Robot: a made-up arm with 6 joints.
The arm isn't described. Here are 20 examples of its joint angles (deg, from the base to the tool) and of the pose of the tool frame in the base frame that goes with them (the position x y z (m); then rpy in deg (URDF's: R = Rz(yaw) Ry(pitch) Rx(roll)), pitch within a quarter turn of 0, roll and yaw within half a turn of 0).
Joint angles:
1: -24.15 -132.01 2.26 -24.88 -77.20 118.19
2: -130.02 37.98 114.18 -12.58 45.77 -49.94
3: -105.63 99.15 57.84 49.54 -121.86 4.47
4: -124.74 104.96 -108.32 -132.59 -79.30 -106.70
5: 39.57 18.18 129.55 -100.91 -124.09 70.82
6: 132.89 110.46 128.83 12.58 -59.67 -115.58
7: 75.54 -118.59 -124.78 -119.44 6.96 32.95
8: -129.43 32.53 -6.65 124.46 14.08 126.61
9: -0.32 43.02 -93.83 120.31 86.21 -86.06
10: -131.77 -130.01 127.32 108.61 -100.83 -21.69
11: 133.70 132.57 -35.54 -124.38 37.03 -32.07
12: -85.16 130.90 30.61 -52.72 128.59 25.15
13: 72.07 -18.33 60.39 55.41 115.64 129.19
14: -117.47 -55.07 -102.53 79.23 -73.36 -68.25
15: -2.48 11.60 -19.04 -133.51 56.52 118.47
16: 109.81 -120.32 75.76 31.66 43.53 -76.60
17: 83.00 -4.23 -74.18 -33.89 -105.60 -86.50
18: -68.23 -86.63 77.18 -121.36 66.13 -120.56
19: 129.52 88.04 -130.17 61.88 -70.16 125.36
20: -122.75 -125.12 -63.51 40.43 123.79 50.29
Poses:
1: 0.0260 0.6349 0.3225 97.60 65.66 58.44
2: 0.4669 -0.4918 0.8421 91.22 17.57 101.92
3: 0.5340 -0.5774 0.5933 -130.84 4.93 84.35
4: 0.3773 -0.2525 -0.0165 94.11 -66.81 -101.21
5: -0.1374 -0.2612 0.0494 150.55 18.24 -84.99
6: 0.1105 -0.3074 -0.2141 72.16 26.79 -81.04
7: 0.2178 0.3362 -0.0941 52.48 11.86 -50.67
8: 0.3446 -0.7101 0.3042 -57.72 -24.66 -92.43
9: 0.0122 0.0773 0.7348 -81.73 67.42 -127.66
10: -0.5937 0.1976 0.5149 -129.13 -3.36 -54.40
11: -0.1324 -0.4164 0.0163 67.57 14.51 36.69
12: 0.6302 -0.2267 0.6556 -7.76 -49.92 -114.48
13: 0.5860 0.1200 0.3241 -0.63 -40.92 5.04
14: -0.2300 0.1226 0.9331 -56.93 34.84 -105.89
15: 0.3353 0.3603 0.0426 -174.03 58.03 91.54
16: -0.1611 0.0923 0.3689 44.00 64.62 -125.86
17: 0.2469 0.0138 0.1693 172.88 21.30 -167.77
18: 0.0022 0.1954 0.6659 -67.88 32.05 113.43
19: 0.2480 -0.4924 0.3958 81.98 -7.53 -105.18
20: 0.1576 -0.8978 1.0340 52.96 28.59 -128.28
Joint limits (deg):
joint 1: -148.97..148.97
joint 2: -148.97..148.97
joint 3: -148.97..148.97
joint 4: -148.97..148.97
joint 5: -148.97..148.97
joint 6: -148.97..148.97
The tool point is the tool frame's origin. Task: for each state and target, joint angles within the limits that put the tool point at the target. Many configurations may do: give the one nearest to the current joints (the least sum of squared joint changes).
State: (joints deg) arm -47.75 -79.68 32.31 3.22 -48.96 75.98
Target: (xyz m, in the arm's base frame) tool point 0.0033 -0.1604 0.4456
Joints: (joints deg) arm -52.16 -92.98 82.98 32.29 -43.96 91.40
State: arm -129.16 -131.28 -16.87 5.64 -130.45 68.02
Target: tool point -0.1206 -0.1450 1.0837
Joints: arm -108.07 -124.12 -24.57 -2.01 -130.77 63.88
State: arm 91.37 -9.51 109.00 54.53 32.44 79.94
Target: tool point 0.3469 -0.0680 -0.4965
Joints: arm 117.78 31.38 86.59 13.33 3.30 71.86
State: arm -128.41 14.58 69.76 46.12 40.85 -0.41
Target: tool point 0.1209 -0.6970 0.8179
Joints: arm -117.95 62.48 61.01 36.00 17.62 -6.45
